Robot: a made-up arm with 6 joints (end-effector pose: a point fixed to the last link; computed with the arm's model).
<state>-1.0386 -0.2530 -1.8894 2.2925 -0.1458 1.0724</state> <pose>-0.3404 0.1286 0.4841 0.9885 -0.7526 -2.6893</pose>
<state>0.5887 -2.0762 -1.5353 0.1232 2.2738 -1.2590</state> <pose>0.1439 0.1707 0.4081 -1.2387 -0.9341 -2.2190</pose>
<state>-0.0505 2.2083 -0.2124 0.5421 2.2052 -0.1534</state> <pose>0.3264 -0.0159 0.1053 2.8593 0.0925 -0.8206</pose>
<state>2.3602 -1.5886 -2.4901 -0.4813 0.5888 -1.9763</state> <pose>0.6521 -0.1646 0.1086 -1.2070 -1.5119 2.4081</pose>
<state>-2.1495 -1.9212 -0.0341 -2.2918 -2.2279 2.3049</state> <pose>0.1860 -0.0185 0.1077 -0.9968 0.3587 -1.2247</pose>
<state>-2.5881 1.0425 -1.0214 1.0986 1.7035 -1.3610</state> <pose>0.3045 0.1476 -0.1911 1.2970 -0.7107 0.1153</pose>
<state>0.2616 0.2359 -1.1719 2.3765 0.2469 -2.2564</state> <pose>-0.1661 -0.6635 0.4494 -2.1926 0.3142 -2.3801</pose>
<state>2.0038 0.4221 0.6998 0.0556 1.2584 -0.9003</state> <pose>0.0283 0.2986 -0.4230 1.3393 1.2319 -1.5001</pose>
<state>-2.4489 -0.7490 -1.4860 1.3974 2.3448 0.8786</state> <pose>-0.0816 0.1829 -0.1759 1.1199 0.0282 -2.2312</pose>
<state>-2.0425 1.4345 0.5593 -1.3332 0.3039 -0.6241</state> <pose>0.1539 0.0044 0.6073 -1.7258 -0.6459 0.6156</pose>
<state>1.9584 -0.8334 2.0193 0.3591 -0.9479 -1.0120</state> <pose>0.2792 0.3692 -0.3649 0.3738 -0.2079 1.8189</pose>
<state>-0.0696 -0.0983 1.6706 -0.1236 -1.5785 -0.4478</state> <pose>0.2084 -0.5516 -0.0855 -3.1327 1.3719 -2.1325</pose>
